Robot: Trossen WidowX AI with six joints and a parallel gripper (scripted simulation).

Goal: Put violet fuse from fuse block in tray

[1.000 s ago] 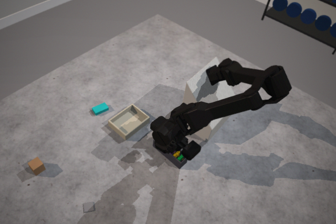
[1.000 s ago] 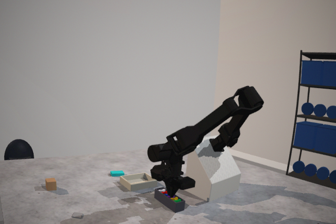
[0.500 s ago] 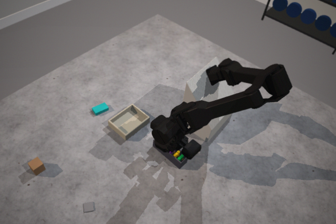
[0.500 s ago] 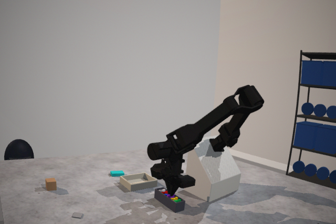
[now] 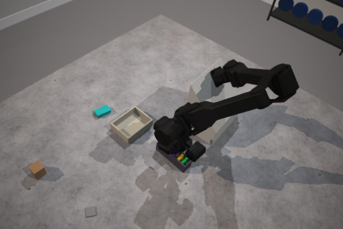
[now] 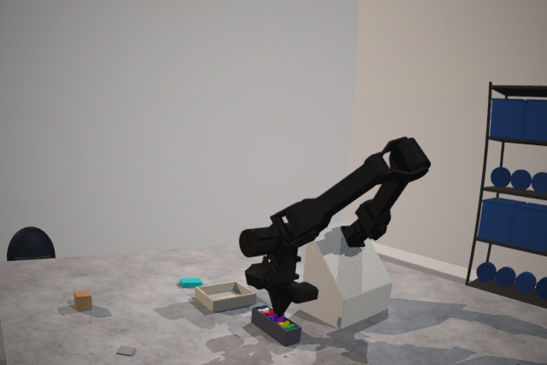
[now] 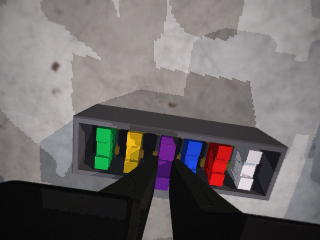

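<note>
The beige tray is 20 mm ahead of my gripper tip, 220 mm to the right of it and 40 mm below it. Also, from my gripper tip: violet fuse: 10 mm below; then teal block: 60 mm ahead, 350 mm to the right, 40 mm below; then flat grey tile: 340 mm ahead, 40 mm to the right, 50 mm below.
</note>
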